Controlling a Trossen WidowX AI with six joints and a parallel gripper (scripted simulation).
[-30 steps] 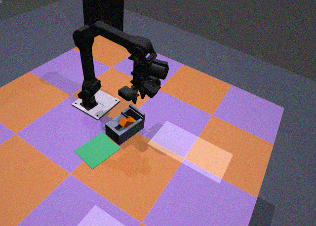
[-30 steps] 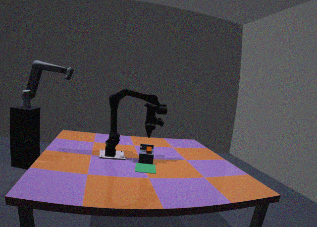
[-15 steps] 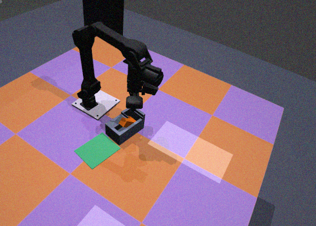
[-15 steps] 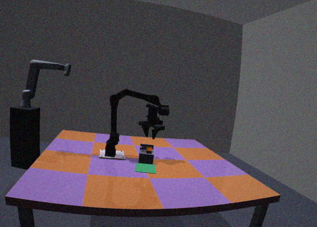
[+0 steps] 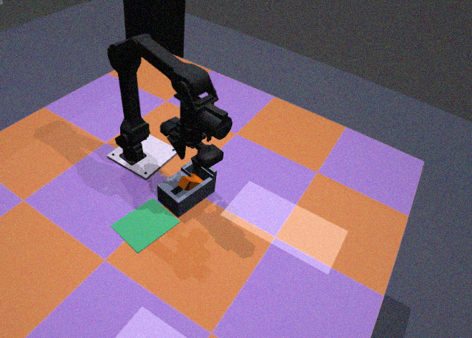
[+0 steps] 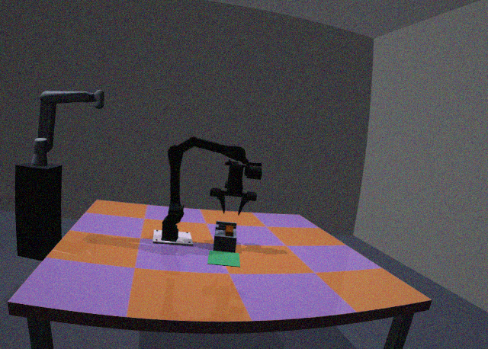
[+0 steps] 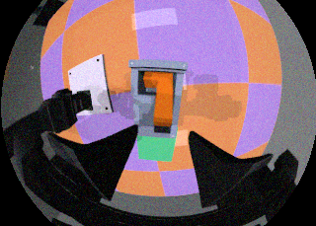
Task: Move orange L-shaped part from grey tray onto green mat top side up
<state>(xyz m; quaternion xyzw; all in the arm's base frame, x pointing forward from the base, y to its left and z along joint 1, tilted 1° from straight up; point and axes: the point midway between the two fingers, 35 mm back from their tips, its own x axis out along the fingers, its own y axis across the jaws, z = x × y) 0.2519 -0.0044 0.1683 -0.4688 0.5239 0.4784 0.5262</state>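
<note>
My gripper tip is now 100 mm above the orange L-shaped part, 30 mm to the right of it and 10 mm past it. The rest, counted from my gripper tip: green mat: 160 mm below, 150 mm to the right, 20 mm behind.
</note>
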